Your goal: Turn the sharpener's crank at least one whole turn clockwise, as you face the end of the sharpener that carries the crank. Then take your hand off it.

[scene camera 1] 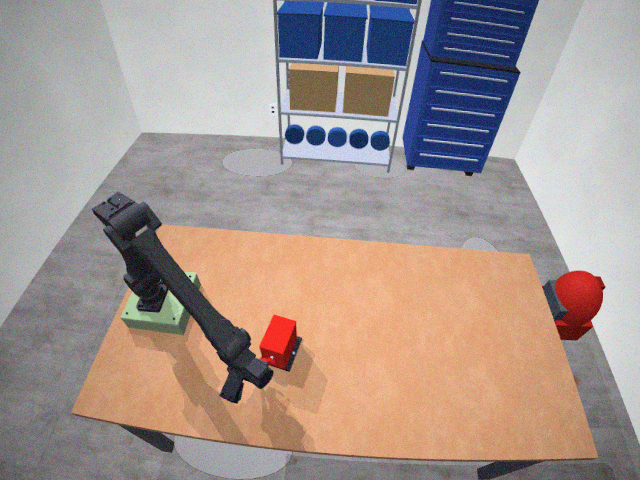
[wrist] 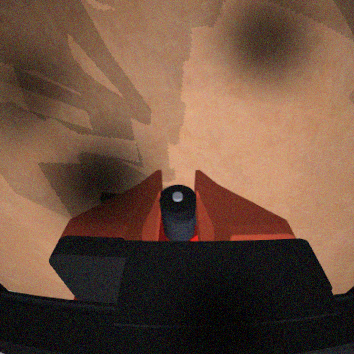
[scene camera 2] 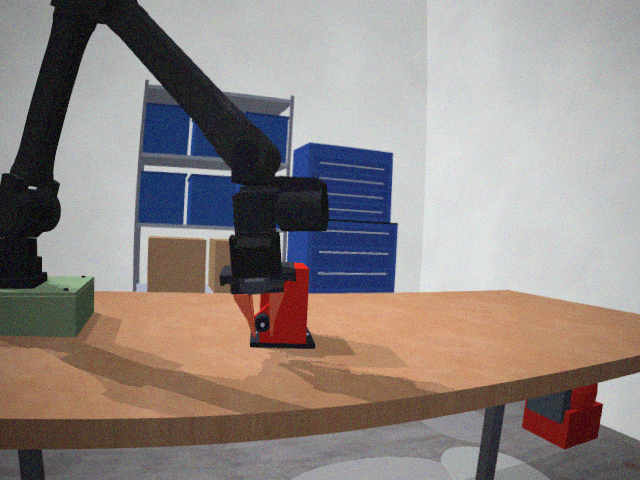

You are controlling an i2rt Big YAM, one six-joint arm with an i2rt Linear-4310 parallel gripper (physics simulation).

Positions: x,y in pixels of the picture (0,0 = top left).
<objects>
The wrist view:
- my gripper: 177,177
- black crank knob: 178,217
</objects>
